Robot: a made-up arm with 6 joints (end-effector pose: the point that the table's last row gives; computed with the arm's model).
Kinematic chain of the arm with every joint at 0, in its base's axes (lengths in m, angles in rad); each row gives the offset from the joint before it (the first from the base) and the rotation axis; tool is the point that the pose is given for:
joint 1: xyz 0 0 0.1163 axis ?
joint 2: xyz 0 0 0 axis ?
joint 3: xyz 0 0 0.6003 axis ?
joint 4: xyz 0 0 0 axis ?
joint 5: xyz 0.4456 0 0 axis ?
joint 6: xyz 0 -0.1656 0 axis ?
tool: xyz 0 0 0
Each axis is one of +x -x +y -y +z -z.
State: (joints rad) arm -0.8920 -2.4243 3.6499 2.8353 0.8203 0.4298
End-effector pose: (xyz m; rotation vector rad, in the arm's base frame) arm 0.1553 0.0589 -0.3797 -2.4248 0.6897 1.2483
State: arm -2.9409 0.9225 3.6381 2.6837 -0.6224 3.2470
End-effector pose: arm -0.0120 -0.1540 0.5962 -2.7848 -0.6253 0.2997
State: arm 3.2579 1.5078 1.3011 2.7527 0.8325 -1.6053
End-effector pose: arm -1.0232 -0.2738 0.1241 0.7052 1.1929 -1.7937
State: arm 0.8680 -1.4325 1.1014 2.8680 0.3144 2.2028
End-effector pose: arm -0.7589 -0.6493 0.4167 1.4653 -1.6606 1.8453
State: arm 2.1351 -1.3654 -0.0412 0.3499 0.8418 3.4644
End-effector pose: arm 0.4170 -0.3680 0.6847 -0.8359 -0.6596 -1.4243
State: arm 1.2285 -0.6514 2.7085 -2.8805 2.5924 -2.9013
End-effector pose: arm -0.4220 -0.7077 0.5389 0.4834 -0.6210 1.0335
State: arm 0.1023 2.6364 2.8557 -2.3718 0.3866 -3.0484
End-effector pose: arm 0.7345 0.1949 -0.4246 -0.8345 0.1278 -0.1275
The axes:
joint 1: +z
joint 2: +y
joint 3: -y
joint 4: -x
joint 5: -y
joint 6: -x

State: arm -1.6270 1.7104 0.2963 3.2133 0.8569 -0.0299
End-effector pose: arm 0.1283 -0.6605 -0.4092 -0.6551 0.7053 1.4671
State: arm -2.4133 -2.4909 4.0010 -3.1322 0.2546 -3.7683
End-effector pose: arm 0.0560 -0.1719 -0.2705 0.3353 -0.7219 -2.3335
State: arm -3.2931 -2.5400 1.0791 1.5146 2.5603 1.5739
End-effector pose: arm 0.6534 -0.0903 -0.7302 -0.5904 0.3121 -2.6556
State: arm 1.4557 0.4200 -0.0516 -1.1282 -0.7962 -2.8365
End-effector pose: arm 0.1363 0.5618 0.3287 1.4217 1.9426 -1.9928
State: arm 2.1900 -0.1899 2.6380 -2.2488 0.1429 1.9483
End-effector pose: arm 0.2041 -0.4653 0.9660 -2.7634 1.1328 -0.7116
